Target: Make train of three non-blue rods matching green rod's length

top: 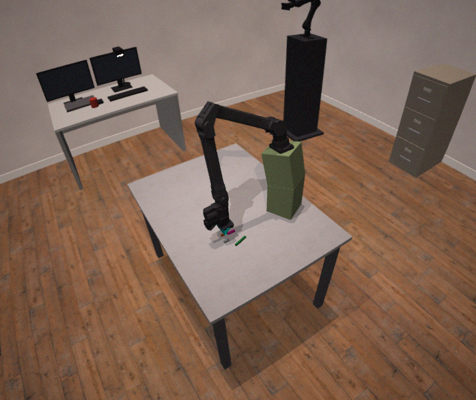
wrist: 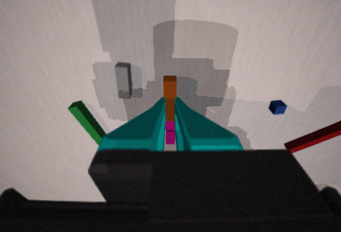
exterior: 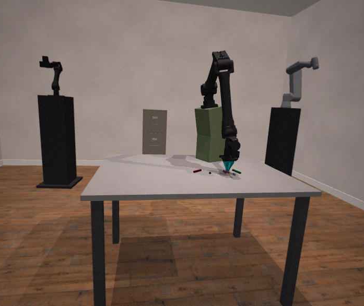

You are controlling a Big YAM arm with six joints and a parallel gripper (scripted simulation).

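The orange rod is 1 cm below my hand. From my hand the other things lie so: grey rod (4 cm to the left, 2 cm below, 1 cm ahead); green rod (8 cm to the left, 6 cm behind, 2 cm below); small blue rod (11 cm to the right, 2 cm below).
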